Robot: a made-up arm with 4 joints.
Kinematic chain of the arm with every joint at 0, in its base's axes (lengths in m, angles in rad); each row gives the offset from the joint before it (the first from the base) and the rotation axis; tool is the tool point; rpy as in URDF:
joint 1: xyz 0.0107 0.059 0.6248 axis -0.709 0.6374 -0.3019
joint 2: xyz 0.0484 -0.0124 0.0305 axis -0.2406 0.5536 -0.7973
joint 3: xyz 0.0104 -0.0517 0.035 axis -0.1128 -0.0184 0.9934
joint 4: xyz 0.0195 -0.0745 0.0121 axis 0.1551 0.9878 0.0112
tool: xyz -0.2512 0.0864 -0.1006 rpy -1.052 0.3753 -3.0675
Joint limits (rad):
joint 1: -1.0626..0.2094
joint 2: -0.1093..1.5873
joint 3: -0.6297..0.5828
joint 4: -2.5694..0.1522
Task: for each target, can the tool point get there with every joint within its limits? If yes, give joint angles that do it. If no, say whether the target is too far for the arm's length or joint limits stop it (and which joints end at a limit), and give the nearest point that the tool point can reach.
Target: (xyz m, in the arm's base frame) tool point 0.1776 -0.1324 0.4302
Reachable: yes | joints -0.8240 0.7994 -0.4676 -2.1057
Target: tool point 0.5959 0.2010 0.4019
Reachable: no: too far | nearest point 0.3415 0.0856 0.5633 | short by 0.323 m
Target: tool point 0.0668 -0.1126 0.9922
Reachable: no: joint limits stop it (at a limit: joint 1, joint 2, joint 3, joint 4) | nearest point 0.2159 0.0820 0.9091 | short by 0.259 m
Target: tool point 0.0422 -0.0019 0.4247
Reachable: yes | joints -0.0813 0.1490 -0.4781 -1.0855
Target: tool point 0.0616 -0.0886 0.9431
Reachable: no: joint limits stop it (at a limit: joint 1, joint 2, joint 3, joint 4) | nearest point 0.2159 0.0820 0.9091 | short by 0.233 m
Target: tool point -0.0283 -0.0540 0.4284
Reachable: yes | joints -0.3535 1.4468 0.4770 -1.6542
